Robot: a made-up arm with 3 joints. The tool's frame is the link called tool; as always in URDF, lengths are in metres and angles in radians. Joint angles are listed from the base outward.
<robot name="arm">
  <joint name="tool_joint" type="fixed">
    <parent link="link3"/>
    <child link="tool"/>
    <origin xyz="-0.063 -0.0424 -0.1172" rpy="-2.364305 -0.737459 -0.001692"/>
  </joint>
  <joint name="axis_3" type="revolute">
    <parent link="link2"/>
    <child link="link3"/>
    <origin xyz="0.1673 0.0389 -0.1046" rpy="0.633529 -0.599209 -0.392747"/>
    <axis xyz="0 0 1"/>
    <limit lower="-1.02" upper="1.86"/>
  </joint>
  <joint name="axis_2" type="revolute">
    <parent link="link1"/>
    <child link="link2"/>
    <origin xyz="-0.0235 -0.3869 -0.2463" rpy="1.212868 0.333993 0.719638"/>
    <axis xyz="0 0 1"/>
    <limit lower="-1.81" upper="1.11"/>
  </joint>
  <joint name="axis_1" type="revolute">
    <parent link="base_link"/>
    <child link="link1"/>
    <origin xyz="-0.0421 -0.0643 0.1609" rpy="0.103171 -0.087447 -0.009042"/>
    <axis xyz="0 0 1"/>
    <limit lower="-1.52" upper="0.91"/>
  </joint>
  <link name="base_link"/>
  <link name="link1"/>
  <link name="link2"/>
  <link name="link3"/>
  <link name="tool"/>
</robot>
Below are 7 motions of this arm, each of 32 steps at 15 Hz.
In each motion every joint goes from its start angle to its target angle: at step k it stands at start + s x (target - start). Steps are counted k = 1, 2, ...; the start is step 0. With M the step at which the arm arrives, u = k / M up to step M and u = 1 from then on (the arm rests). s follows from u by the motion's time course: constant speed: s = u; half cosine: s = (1 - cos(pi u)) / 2; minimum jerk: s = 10 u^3 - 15 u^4 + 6 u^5.
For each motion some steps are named. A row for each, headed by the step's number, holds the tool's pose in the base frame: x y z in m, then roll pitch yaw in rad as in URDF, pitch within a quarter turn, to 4 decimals.
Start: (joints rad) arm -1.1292 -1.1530 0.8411
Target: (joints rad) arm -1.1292 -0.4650 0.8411
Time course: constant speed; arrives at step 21
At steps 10, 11, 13, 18, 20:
10: -0.2111 -0.0467 -0.3758 -1.3216 -0.2969 -1.8347
11: -0.2046 -0.0479 -0.3718 -1.2881 -0.2983 -1.8376
13: -0.1918 -0.0500 -0.3633 -1.2212 -0.3007 -1.8435
18: -0.1624 -0.0537 -0.3386 -1.0535 -0.3050 -1.8589
20: -0.1517 -0.0546 -0.3275 -0.9863 -0.3060 -1.8652

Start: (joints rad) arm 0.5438 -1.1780 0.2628
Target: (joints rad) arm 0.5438 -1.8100 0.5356
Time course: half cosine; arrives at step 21
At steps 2, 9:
2: 0.0381 -0.2725 -0.3761 -1.8980 -0.2294 -0.5339
9: 0.0330 -0.3261 -0.3912 -2.0630 -0.3163 -0.4956

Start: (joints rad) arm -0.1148 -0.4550 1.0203
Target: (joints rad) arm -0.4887 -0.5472 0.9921
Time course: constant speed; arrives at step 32
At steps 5, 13, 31, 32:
5: -0.0429 -0.1635 -0.3322 -0.7559 -0.5307 -0.9460
13: -0.0592 -0.1614 -0.3370 -0.7901 -0.5132 -1.0307
31: -0.0961 -0.1498 -0.3468 -0.8701 -0.4746 -1.2211
32: -0.0981 -0.1489 -0.3473 -0.8746 -0.4725 -1.2317

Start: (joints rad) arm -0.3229 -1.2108 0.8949
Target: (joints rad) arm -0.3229 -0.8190 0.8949
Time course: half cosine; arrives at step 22
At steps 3, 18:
3: -0.1831 -0.2387 -0.4191 -1.5984 -0.3837 -0.9982
18: -0.1206 -0.1964 -0.3883 -1.2429 -0.4100 -1.0383

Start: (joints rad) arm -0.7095 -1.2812 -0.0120
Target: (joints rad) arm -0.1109 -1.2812 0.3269
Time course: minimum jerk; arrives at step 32
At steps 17, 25, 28, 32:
17: -0.1943 -0.2005 -0.3899 -2.0670 -0.1180 -1.5192
25: -0.1521 -0.2460 -0.3951 -1.9775 -0.1725 -1.2155
28: -0.1444 -0.2523 -0.3958 -1.9646 -0.1821 -1.1684
32: -0.1422 -0.2541 -0.3960 -1.9611 -0.1848 -1.1552

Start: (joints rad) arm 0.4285 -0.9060 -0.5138
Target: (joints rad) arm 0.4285 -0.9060 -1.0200
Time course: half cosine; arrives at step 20
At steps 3, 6, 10, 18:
3: 0.0242 -0.1814 -0.3078 -2.1913 0.1196 -1.1179
6: 0.0275 -0.1777 -0.3046 -2.2499 0.1278 -1.1746
10: 0.0347 -0.1709 -0.2993 -2.3645 0.1341 -1.2854
18: 0.0487 -0.1612 -0.2929 -2.5493 0.1176 -1.4640

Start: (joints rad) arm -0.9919 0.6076 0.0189
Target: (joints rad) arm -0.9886 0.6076 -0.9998
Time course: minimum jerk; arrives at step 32
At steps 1, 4, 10, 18, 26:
1: -0.1483 0.0005 -0.0644 -0.4238 0.2073 -1.4613
4: -0.1492 0.0008 -0.0635 -0.4337 0.2184 -1.4569
10: -0.1572 0.0024 -0.0538 -0.5354 0.3360 -1.4173
18: -0.1728 -0.0010 -0.0244 -0.8153 0.6612 -1.3720
26: -0.1777 -0.0107 -0.0009 -1.0858 0.9103 -1.4265

